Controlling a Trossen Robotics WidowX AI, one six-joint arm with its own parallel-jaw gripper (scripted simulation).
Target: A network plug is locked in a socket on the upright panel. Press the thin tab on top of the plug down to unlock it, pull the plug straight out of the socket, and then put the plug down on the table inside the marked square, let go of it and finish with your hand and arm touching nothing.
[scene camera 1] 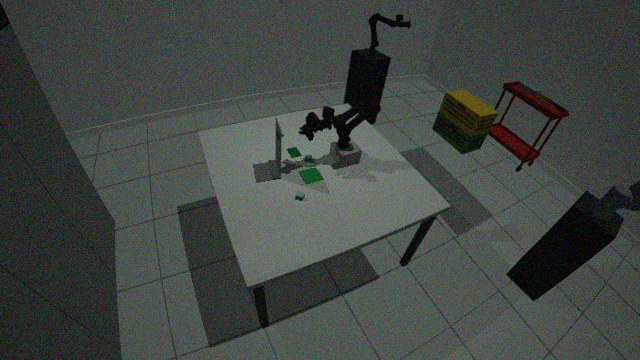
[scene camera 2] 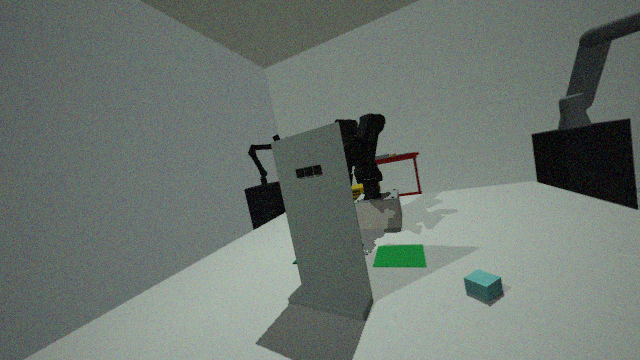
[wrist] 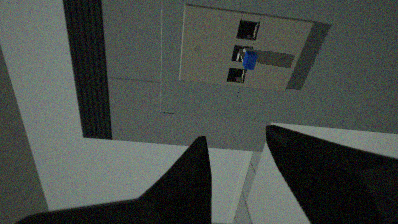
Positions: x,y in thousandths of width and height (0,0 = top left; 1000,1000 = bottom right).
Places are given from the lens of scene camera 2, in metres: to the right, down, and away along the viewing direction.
grey panel (scene camera 2: 488,471): -0.01, -0.02, 0.43
green marked square (scene camera 2: 610,710): 0.19, 0.20, 0.57
The marked spots on the grey panel and the green marked square are 0.33 m apart.
